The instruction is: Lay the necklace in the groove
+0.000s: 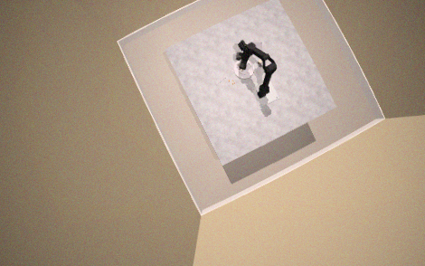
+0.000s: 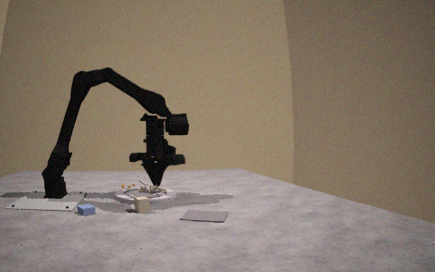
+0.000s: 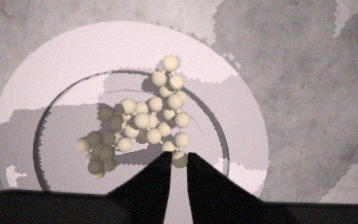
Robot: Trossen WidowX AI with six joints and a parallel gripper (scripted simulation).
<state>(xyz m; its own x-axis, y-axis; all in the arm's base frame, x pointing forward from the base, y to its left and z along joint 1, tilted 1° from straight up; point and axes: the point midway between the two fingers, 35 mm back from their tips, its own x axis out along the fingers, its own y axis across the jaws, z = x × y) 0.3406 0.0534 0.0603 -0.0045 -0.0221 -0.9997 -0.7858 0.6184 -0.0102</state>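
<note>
Right now the round bead board is 40 mm behind my gripper tip and 30 mm below it. Round my gripper tip: flat grey plate (110 mm ahead, 230 mm to the right, 30 mm below); cream cube (40 mm behind, 170 mm to the right, 20 mm below); blue block (190 mm behind, 200 mm to the right, 30 mm below).
</note>
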